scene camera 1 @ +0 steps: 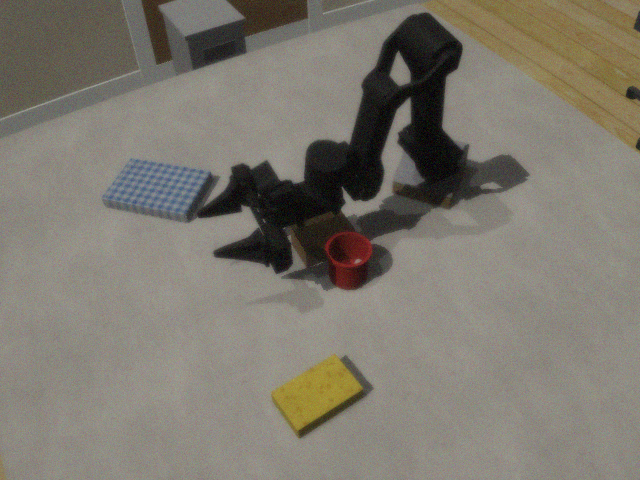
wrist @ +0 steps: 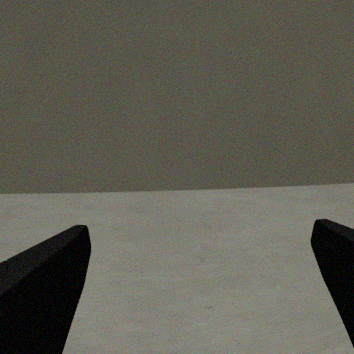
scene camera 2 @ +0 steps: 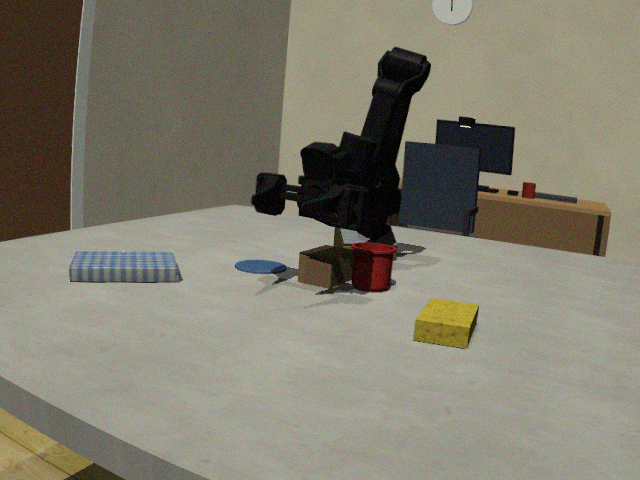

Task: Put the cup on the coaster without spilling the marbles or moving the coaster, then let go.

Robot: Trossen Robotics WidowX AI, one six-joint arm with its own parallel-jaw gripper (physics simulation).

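Places are measured from the arm's base along level axes (x ahead, y left, z up), in millimetres.
Pixels of known places: gripper, between the fingertips: (scene camera 1: 205, 234) (wrist: 204, 236) (scene camera 2: 275, 204); arm's base, origin of its link: (scene camera 1: 436, 164) (scene camera 2: 371, 228).
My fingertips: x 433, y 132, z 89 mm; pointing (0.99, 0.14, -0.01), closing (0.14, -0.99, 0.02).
Note:
Ahead of a thing's pixels: the offset from my fingertips to its top centre.
The red cup @(77 mm down, 211 mm back, 25 mm left) (scene camera 1: 348, 276) (scene camera 2: 372, 271) stands upright on the table, close beside a brown box. A small pale marble @(123 mm down, 232 mm back, 16 mm left) (scene camera 1: 357, 261) shows inside it; how many marbles it holds is hard to tell. The coaster is a flat blue disc @(142 mm down, 159 mm back, 180 mm right) (scene camera 2: 260, 266) left of the box in scene camera 2; the gripper and arm hide it in scene camera 1. My gripper (scene camera 1: 206, 235) (wrist: 204, 236) is open and empty, its fingers wide apart. It is above the table, away from the cup, with its fingertips pointing toward the checked cloth's side in scene camera 1.
The brown box @(96 mm down, 189 mm back, 51 mm right) (scene camera 1: 320, 235) (scene camera 2: 315, 268) stands between cup and coaster. A blue-and-white checked cloth block @(122 mm down, 77 mm ahead, 276 mm right) (scene camera 1: 157, 188) (scene camera 2: 124, 267) lies at the left. A yellow sponge @(116 mm down, 101 mm back, 228 mm left) (scene camera 1: 317, 391) (scene camera 2: 445, 322) lies on the camera side of the cup.

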